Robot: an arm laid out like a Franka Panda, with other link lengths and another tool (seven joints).
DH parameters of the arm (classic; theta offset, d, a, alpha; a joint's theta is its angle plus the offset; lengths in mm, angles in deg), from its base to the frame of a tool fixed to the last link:
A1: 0 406.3 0 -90
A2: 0 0 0 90
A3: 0 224.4 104 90
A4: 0 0 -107.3 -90
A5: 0 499.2 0 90
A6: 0 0 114.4 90
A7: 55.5 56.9 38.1 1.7
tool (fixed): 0 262.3 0 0
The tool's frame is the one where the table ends.
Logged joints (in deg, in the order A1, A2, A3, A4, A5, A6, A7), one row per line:
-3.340 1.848 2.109 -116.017 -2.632 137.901 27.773
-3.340 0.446 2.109 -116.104 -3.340 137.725 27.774
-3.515 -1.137 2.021 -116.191 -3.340 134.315 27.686
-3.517 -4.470 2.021 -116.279 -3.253 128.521 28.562
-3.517 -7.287 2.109 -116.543 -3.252 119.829 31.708
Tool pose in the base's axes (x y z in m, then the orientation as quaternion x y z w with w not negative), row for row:
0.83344 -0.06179 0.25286 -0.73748 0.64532 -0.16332 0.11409
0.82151 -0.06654 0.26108 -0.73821 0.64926 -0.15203 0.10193
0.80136 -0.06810 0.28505 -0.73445 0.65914 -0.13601 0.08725
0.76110 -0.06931 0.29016 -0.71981 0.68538 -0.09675 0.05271
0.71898 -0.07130 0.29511 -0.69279 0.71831 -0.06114 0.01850
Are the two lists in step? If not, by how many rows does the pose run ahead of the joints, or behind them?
The pose runs 1 row ahead of the joints: the pose in row i belongs to the joints in row i + 1.
